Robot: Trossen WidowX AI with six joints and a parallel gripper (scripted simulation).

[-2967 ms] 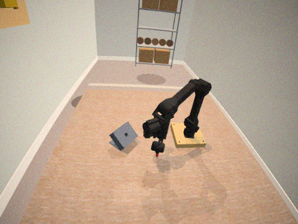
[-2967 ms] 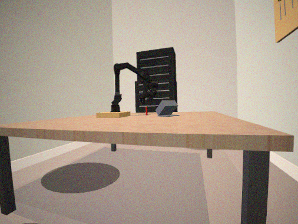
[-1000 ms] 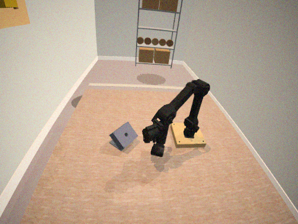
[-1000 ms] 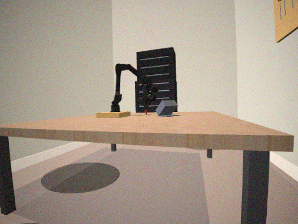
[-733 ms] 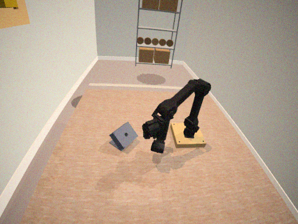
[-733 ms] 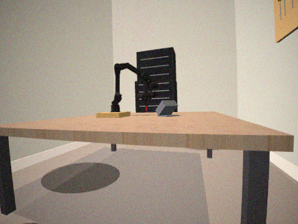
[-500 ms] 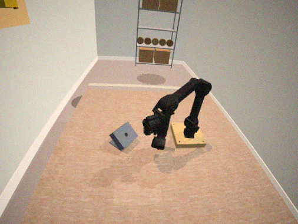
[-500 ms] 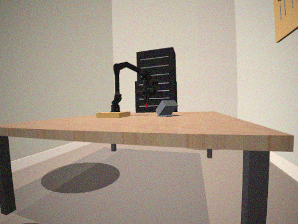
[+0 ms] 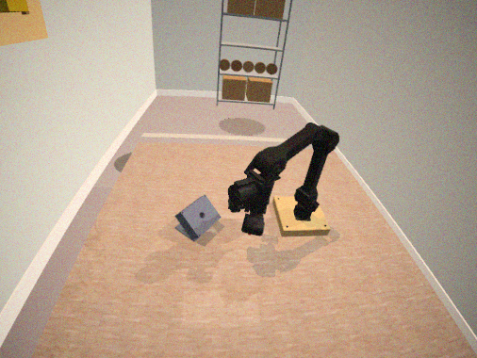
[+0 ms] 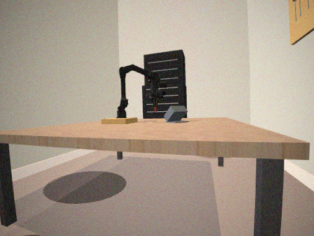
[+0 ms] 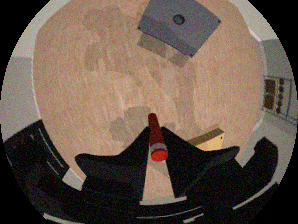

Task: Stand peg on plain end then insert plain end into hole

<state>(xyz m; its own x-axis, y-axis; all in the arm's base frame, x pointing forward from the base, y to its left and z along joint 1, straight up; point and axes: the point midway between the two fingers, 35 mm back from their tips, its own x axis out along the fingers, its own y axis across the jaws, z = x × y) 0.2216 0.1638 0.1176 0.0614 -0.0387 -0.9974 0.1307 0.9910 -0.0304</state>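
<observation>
My gripper tip is 190 mm short of the grey sloped panel, 70 mm to the left of it and 60 mm above it. Also, from my gripper tip: red peg: 20 mm above.
</observation>
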